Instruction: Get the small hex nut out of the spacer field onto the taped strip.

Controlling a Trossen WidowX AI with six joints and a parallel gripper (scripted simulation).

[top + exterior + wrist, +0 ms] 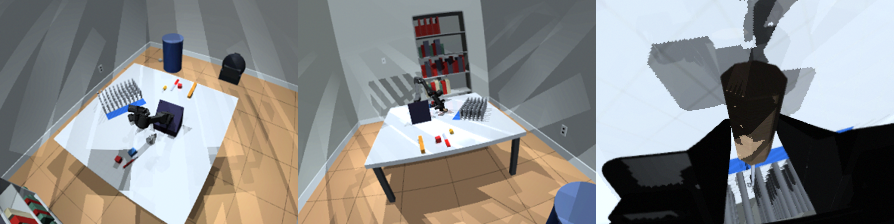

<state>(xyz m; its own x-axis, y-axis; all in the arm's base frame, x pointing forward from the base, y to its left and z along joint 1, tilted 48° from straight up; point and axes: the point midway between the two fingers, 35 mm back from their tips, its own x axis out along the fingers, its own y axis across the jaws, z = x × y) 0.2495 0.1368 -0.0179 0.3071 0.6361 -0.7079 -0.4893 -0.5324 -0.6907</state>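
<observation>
The blue taped strip is 18 cm ahead of my gripper tip, 5 cm to the right of it and 3 cm below it. Also, from my gripper tip: red pen 20 cm behind, 33 cm to the left, 3 cm below; then wooden-handled hook tool 9 cm ahead, 5 cm to the right; then blue cube 16 cm behind, 28 cm to the left, 1 cm below.
</observation>
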